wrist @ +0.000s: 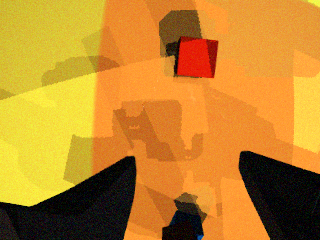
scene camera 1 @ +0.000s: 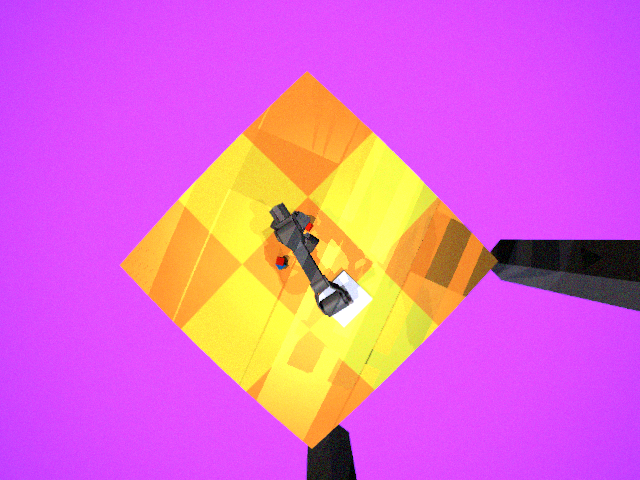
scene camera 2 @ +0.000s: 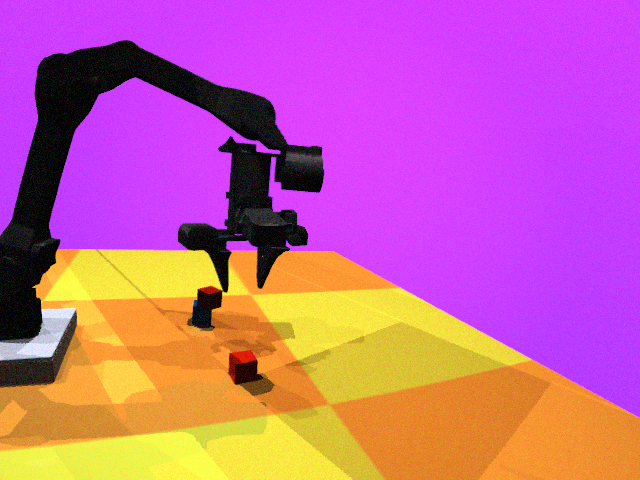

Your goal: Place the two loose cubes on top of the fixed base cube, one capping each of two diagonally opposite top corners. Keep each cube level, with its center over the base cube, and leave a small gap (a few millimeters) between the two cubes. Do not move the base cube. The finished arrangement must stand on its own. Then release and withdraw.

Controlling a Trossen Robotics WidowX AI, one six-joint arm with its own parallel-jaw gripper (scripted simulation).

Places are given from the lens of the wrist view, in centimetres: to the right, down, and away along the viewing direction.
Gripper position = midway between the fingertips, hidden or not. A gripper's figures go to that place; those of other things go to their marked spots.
my gripper point(wrist: 188, 162): 1, 2, 10
red cube point(wrist: 196, 57): 3, -5, 16
